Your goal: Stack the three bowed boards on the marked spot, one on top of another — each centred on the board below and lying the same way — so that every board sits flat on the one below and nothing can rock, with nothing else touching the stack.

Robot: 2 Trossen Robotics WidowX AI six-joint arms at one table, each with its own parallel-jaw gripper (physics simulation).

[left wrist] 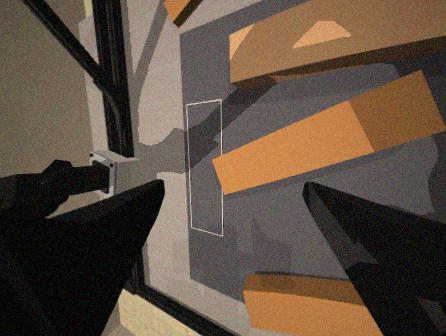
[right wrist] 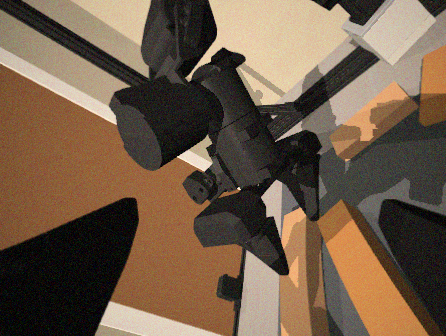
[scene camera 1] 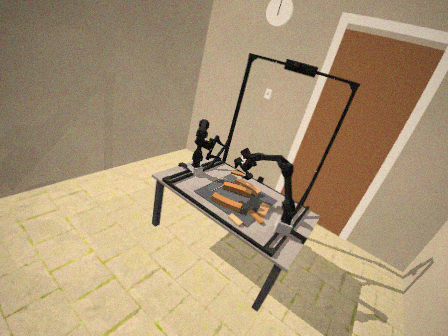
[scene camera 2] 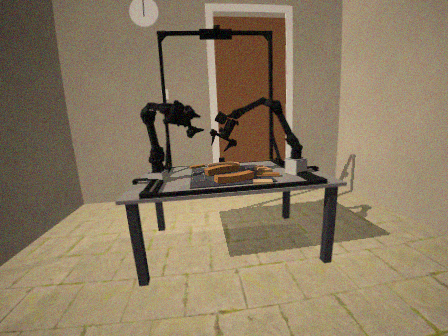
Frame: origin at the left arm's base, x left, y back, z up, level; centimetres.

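Where they show: left gripper, between the fingertips: (left wrist: 234,187) (right wrist: 301,244) (scene camera 1: 238,173) (scene camera 2: 217,148); right gripper, between the fingertips: (right wrist: 257,210) (scene camera 1: 223,152) (scene camera 2: 202,123); left arm's base, origin of its link: (right wrist: 368,8) (scene camera 1: 285,220) (scene camera 2: 296,158); right arm's base, origin of its link: (left wrist: 101,176) (scene camera 1: 195,165) (scene camera 2: 157,171).
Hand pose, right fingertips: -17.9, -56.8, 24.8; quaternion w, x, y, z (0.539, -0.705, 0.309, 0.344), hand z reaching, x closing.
Each offset is from my right fingertips to the top centre of the thing, as dx, dy, dz. "spot": to the spot under its first point.
Three orange bowed boards lie apart on the dark mat: a front board {+11.2, +14.1, -29.7} (scene camera 1: 227,202) (scene camera 2: 234,177) (left wrist: 305,311), a middle board {-11.2, +17.0, -29.3} (scene camera 1: 237,188) (scene camera 2: 220,170) (left wrist: 295,150) (right wrist: 370,275) and a back board {-21.8, +24.0, -29.6} (scene camera 2: 230,164) (left wrist: 270,62) (right wrist: 295,305). The marked spot {spot: -14.9, -3.1, -34.2} (left wrist: 189,165) is a thin white outline; the middle board's end overlaps its edge in the left wrist view. My left gripper (scene camera 1: 243,170) (scene camera 2: 222,145) (left wrist: 234,187) (right wrist: 301,244) is open and empty above the boards. My right gripper (scene camera 1: 222,151) (scene camera 2: 200,123) is open and empty, raised at the left.
A wide orange block {+2.4, +41.3, -31.6} (scene camera 1: 264,209) (right wrist: 375,120), a narrow orange block {+13.2, +37.3, -32.7} (scene camera 1: 256,217) and a pale block {+24.8, +24.5, -32.4} (scene camera 1: 235,220) (scene camera 2: 263,181) lie right of the boards. A small orange block {-42.3, +10.1, -33.2} (scene camera 1: 237,173) (scene camera 2: 197,166) (left wrist: 182,9) lies at the back left. A black frame {spot: -55.3, -7.7, +27.6} (scene camera 1: 239,102) (scene camera 2: 161,75) stands behind.
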